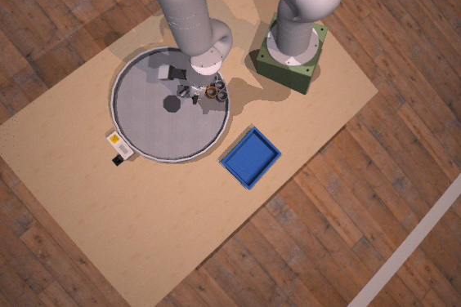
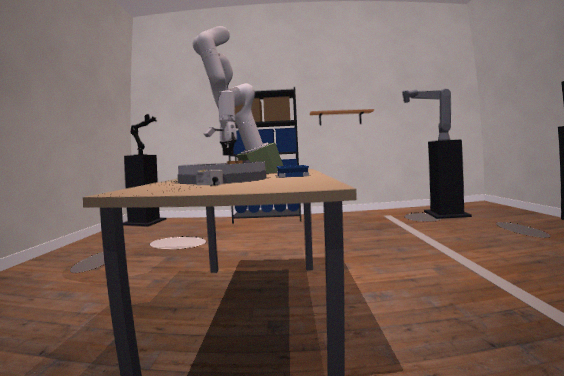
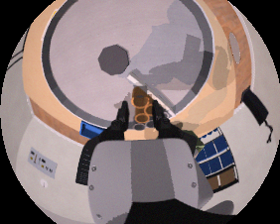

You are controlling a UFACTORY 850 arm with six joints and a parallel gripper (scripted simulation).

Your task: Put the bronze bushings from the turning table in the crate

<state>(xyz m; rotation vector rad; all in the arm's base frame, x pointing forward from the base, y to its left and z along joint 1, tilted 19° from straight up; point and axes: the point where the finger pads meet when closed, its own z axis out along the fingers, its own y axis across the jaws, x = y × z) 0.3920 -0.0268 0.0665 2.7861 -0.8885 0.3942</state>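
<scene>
Right now the blue crate is 32 cm to the left of my hand, 12 cm below it and 6 cm behind it. The rest, counted from my hand: round grey turning table: 9 cm below, 9 cm ahead.
</scene>
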